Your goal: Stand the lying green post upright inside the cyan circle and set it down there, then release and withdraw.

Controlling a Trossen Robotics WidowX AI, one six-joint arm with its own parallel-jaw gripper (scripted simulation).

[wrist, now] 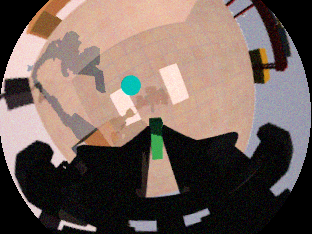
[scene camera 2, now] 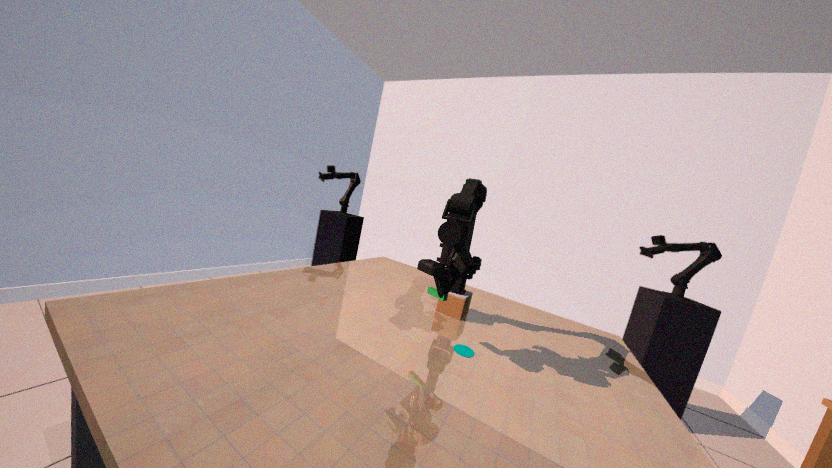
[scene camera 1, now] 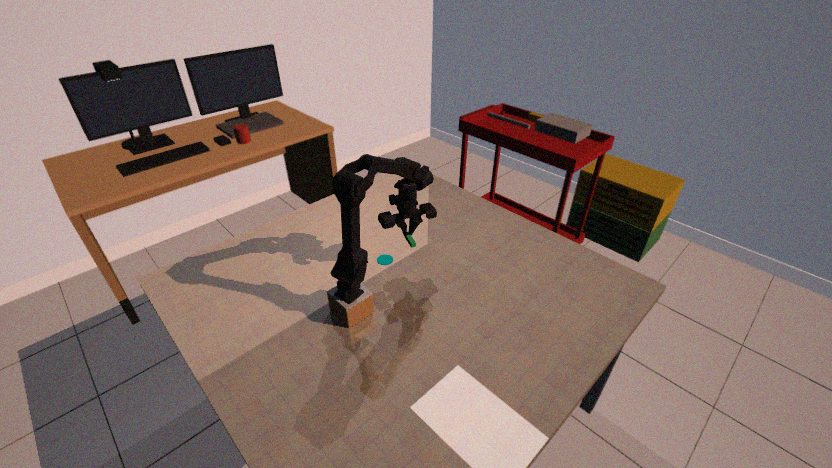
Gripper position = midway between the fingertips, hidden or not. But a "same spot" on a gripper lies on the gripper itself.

The gripper shows in the wrist view, in scene camera 2 and in scene camera 1 (pixel 407 236). One and the same spot on the gripper: (scene camera 2: pixel 444 283) is (wrist: pixel 184 137).
